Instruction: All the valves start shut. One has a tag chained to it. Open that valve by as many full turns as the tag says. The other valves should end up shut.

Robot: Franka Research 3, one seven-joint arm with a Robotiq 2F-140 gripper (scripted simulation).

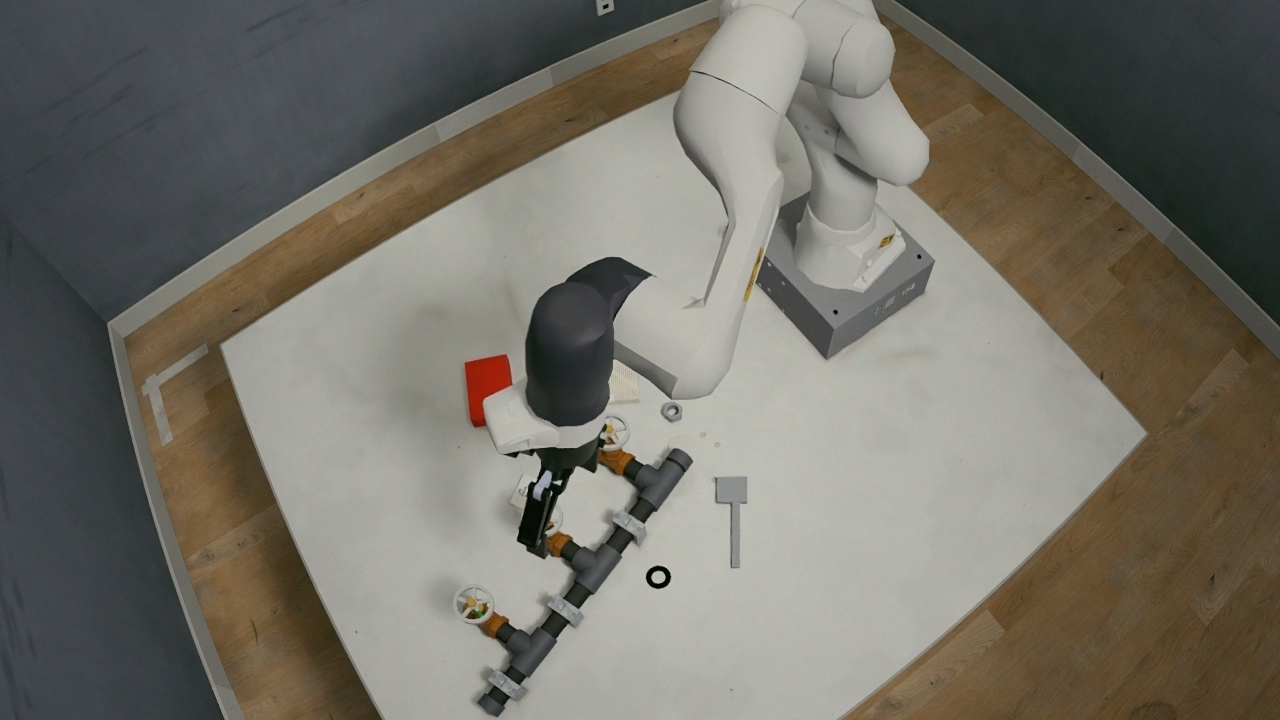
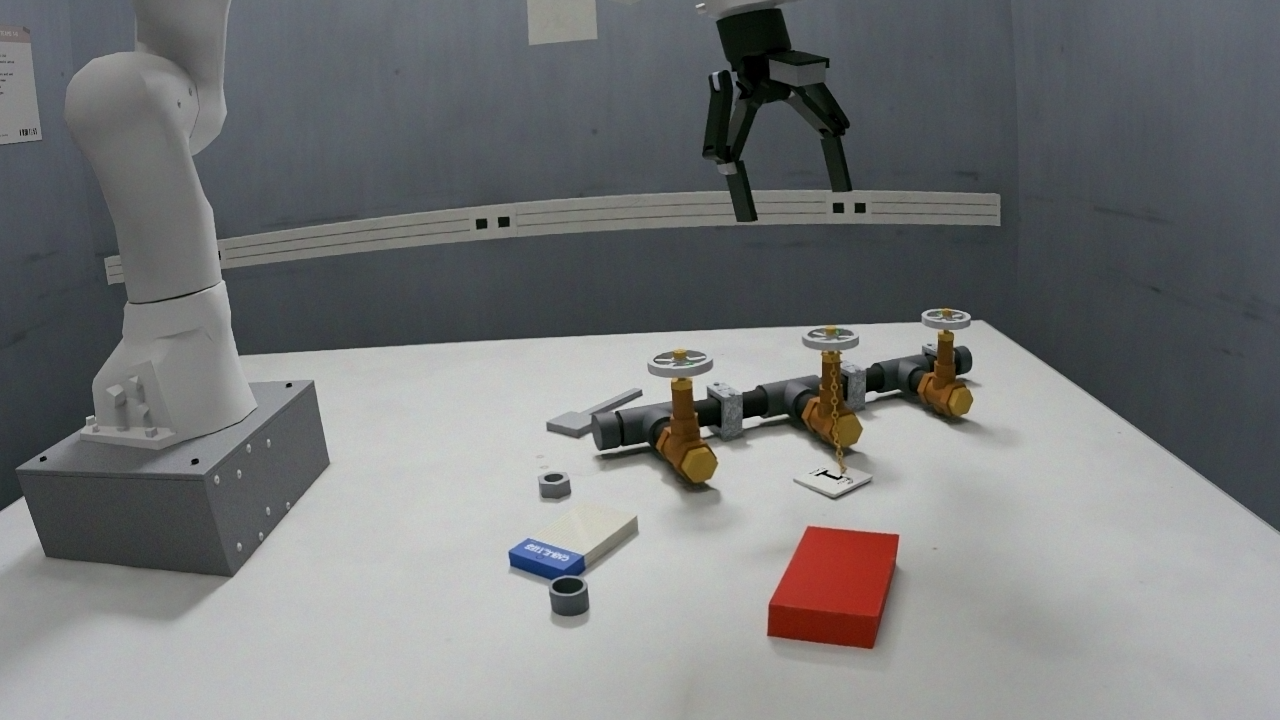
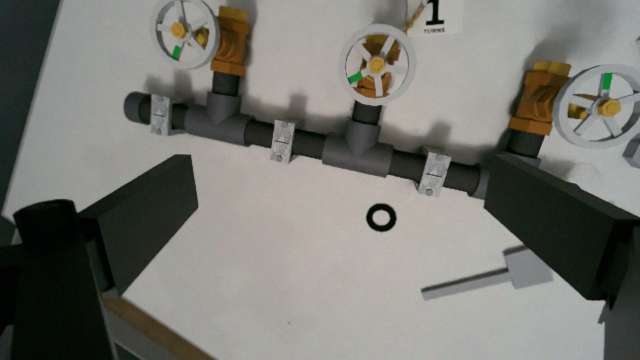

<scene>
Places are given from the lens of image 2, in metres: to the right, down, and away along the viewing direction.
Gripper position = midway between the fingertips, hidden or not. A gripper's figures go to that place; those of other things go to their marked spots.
my gripper [image 2: 798,205]: 0.17, -0.17, 0.84
red block [image 2: 834,590]: 0.14, 0.17, 0.53
grey paddle [image 2: 571,423]: -0.08, 0.07, 0.94
grey ring [image 2: 564,601]: -0.06, 0.18, 0.57
hex nut [image 2: 548,488]: -0.09, 0.13, 0.77
The marked spots on the red block and the grey paddle are 0.48 m apart.
</scene>
